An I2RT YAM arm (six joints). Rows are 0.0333 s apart.
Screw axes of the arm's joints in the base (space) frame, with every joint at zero. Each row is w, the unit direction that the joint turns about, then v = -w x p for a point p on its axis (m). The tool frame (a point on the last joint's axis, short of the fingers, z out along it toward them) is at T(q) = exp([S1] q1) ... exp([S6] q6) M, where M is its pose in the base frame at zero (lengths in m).
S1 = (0, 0, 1, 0, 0, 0)
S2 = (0, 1, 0, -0.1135, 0, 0.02)
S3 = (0, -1, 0, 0.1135, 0, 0.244)
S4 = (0, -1, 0, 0.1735, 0, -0.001)
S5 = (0, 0, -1, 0, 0.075, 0)
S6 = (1, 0, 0, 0, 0.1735, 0)
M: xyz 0.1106 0 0.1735 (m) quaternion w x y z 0.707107 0 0.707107 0
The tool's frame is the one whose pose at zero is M.
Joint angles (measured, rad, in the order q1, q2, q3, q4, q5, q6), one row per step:
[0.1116 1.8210 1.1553 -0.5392 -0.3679 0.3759]
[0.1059 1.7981 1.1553 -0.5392 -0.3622 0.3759]
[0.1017 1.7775 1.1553 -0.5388 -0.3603 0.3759]
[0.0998 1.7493 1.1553 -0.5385 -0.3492 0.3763]
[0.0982 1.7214 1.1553 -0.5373 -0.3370 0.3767]
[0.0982 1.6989 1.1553 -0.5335 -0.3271 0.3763]
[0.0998 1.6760 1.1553 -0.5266 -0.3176 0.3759]
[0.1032 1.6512 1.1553 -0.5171 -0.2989 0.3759]
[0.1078 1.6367 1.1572 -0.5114 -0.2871 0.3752]
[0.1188 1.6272 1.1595 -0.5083 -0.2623 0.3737]
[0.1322 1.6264 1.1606 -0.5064 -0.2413 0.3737]
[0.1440 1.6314 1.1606 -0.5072 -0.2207 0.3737]
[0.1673 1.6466 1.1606 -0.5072 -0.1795 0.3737]
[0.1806 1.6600 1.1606 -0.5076 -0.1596 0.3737]
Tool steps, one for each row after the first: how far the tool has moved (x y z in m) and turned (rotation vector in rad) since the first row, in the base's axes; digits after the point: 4 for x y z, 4 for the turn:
[-0.0009 -0.0023 0.0076 -0.0028 -0.0233 -0.0078]
[-0.0019 -0.0040 0.0144 -0.0023 -0.0444 -0.0128]
[-0.0037 -0.0052 0.0236 -0.0093 -0.0737 -0.0195]
[-0.0056 -0.0063 0.0327 -0.0172 -0.1036 -0.0266]
[-0.0071 -0.0068 0.0401 -0.0234 -0.1308 -0.0307]
[-0.0087 -0.0068 0.0478 -0.0286 -0.1615 -0.0334]
[-0.0103 -0.0064 0.0562 -0.0409 -0.1974 -0.0392]
[-0.0112 -0.0053 0.0616 -0.0485 -0.2207 -0.0401]
[-0.0120 -0.0025 0.0654 -0.0678 -0.2387 -0.0399]
[-0.0123 0.0014 0.0659 -0.0842 -0.2451 -0.0365]
[-0.0122 0.0047 0.0641 -0.1018 -0.2420 -0.0339]
[-0.0115 0.0115 0.0590 -0.1380 -0.2331 -0.0285]
[-0.0108 0.0156 0.0545 -0.1566 -0.2229 -0.0231]

